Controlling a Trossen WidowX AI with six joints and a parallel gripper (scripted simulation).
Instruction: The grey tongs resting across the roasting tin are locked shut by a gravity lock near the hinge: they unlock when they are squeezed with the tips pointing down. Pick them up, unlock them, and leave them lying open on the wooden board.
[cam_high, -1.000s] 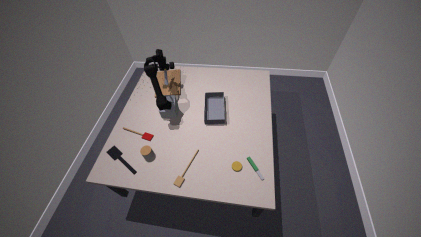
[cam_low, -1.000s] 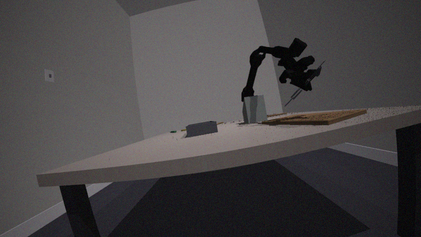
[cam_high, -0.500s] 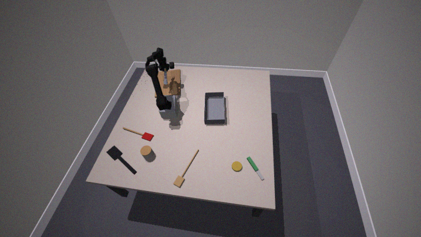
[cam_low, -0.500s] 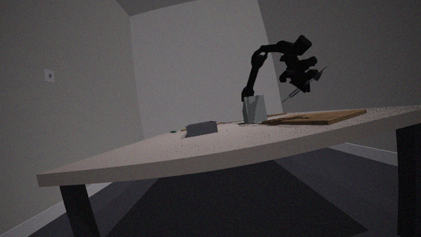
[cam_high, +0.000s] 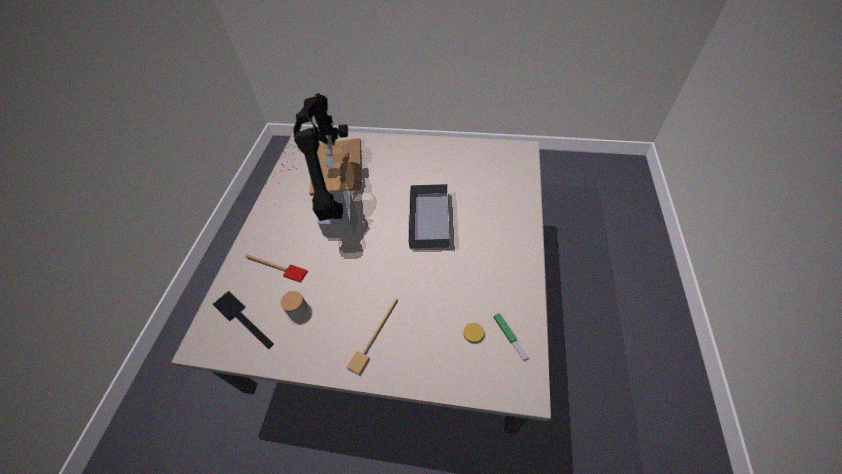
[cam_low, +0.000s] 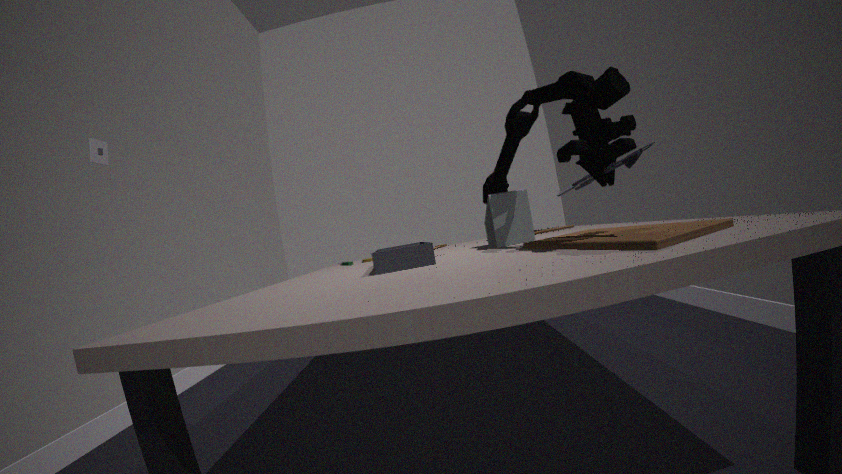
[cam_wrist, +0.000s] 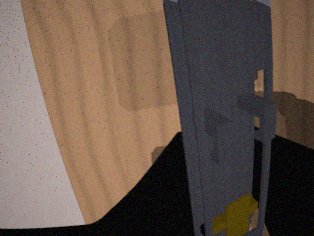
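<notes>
My gripper tip is now 20 mm to the left of the wooden board and 110 mm above it. Round my gripper tip: red spatula 70 mm behind, 620 mm to the right, 110 mm below; then roasting tin 500 mm ahead, 310 mm to the right, 90 mm below; then yellow lock piece 10 mm to the right, 30 mm above.
</notes>
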